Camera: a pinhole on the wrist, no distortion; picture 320 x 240 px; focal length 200.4 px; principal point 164.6 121.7 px. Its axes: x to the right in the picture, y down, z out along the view. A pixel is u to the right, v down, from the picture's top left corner.
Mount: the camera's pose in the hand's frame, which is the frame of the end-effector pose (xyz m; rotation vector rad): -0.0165 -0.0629 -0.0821 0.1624 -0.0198 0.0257
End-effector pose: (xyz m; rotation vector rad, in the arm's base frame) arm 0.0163 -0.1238 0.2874 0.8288 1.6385 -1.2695
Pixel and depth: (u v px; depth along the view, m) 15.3 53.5 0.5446
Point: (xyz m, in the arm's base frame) -0.0227 -0.6104 0.7723
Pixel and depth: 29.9 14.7 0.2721
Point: -0.0937 -0.3407 0.5539
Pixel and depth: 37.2 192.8 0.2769
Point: 0.1297 -0.3223 0.4584
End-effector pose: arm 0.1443 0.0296 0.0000 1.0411 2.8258 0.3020
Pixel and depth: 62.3 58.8 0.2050
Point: 0.1544 -0.1554 -0.1364
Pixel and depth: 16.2 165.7 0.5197
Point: 0.5074 -0.2079 -0.4229
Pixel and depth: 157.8 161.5 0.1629
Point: 0.1424 -0.0177 -0.0935
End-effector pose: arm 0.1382 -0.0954 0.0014 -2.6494 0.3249 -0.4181
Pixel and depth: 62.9 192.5 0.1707
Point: 0.0756 0.0009 -0.0901
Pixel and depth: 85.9 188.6 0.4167
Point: 0.0789 0.0905 -0.3443
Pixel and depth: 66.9 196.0 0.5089
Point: 0.0259 0.1250 -0.4631
